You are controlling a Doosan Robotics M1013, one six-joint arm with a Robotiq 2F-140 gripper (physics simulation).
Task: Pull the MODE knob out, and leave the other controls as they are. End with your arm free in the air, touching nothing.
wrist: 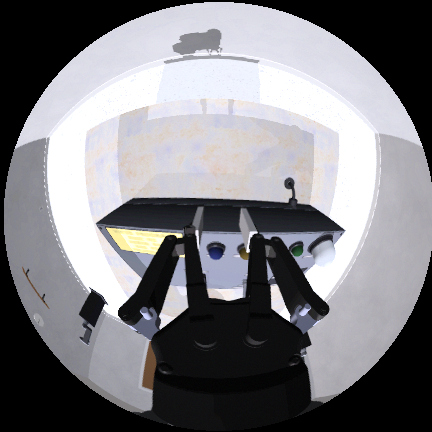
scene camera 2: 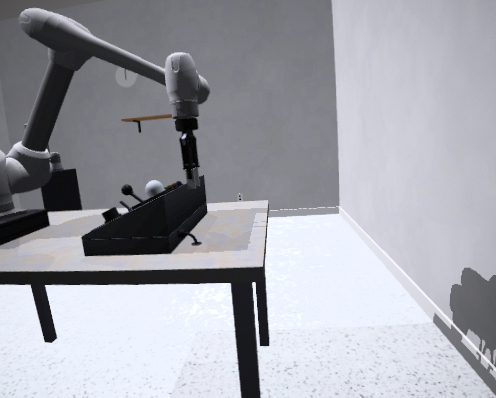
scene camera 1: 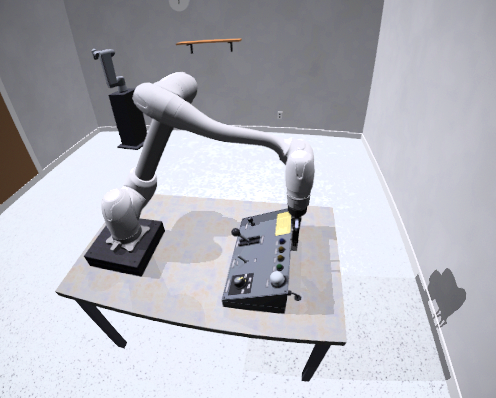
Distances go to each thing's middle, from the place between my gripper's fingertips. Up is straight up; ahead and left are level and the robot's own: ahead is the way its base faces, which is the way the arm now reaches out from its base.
The control panel (scene camera 2: 158, 225) is 120 mm behind my hand, 30 mm to the right of it and 40 mm below it.
